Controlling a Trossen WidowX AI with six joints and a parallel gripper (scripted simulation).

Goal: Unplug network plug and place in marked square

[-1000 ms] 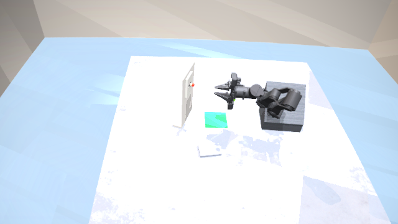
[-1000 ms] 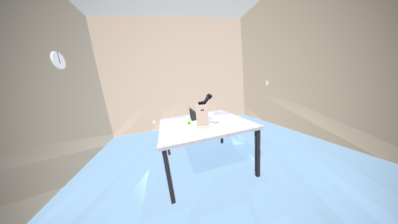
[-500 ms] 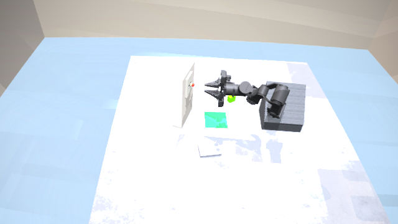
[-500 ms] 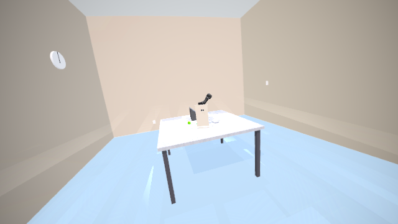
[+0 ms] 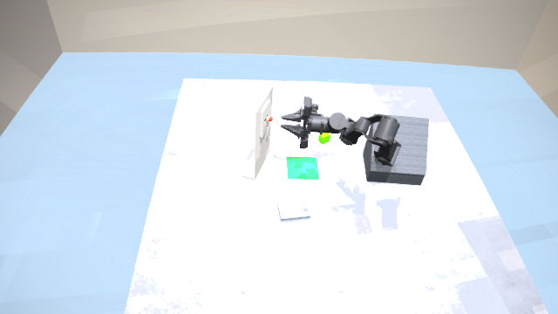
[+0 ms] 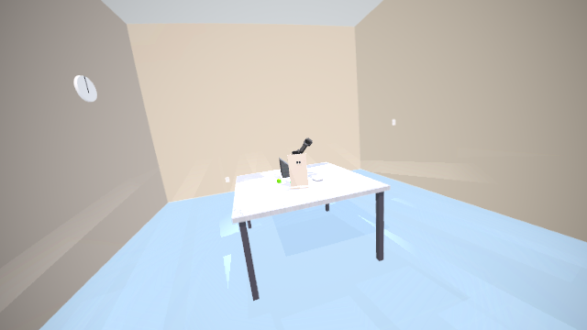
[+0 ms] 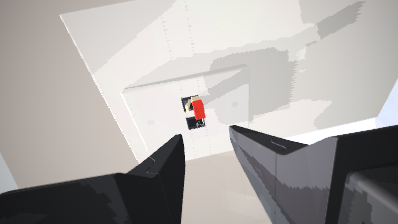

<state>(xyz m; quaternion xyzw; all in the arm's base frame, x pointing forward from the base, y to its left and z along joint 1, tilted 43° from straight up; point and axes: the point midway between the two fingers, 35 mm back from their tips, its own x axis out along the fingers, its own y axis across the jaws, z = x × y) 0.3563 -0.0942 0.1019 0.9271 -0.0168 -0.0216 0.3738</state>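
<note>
My gripper tip is 5 cm short of the network plug and 1 cm to the left of it. The rest, counted from my gripper tip: upright panel 7 cm ahead, 1 cm to the right, 9 cm below; then marked square 10 cm behind, 1 cm to the right, 24 cm below.
</note>
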